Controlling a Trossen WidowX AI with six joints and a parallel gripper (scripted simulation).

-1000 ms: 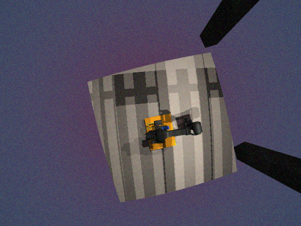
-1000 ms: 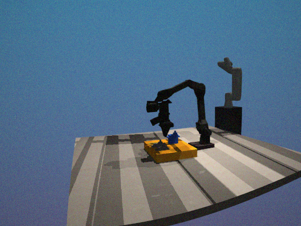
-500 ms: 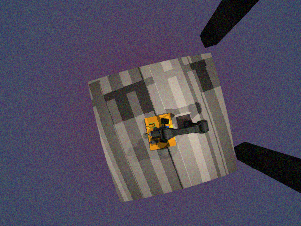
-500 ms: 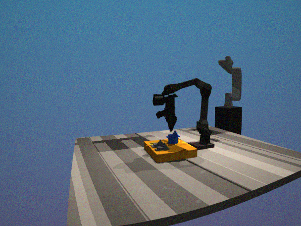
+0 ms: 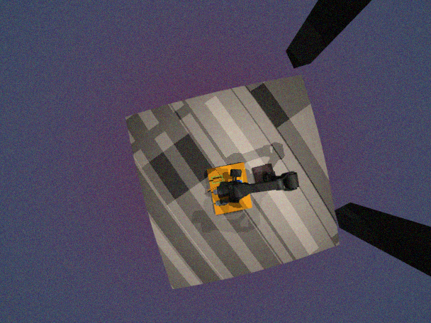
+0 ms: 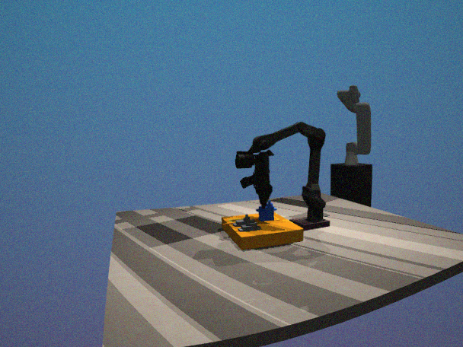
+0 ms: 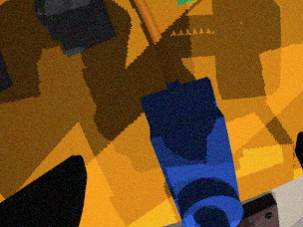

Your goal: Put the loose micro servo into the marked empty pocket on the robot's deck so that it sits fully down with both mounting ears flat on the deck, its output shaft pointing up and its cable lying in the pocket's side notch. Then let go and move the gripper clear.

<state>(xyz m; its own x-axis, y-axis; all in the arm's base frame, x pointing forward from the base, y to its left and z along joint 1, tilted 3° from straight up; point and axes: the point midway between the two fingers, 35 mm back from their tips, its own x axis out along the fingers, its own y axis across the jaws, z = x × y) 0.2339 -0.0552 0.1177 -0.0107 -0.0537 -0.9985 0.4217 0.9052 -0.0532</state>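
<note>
Right now my gripper tip is 8 cm above the orange deck, 4 cm to the right of it and 1 cm past it.
</note>
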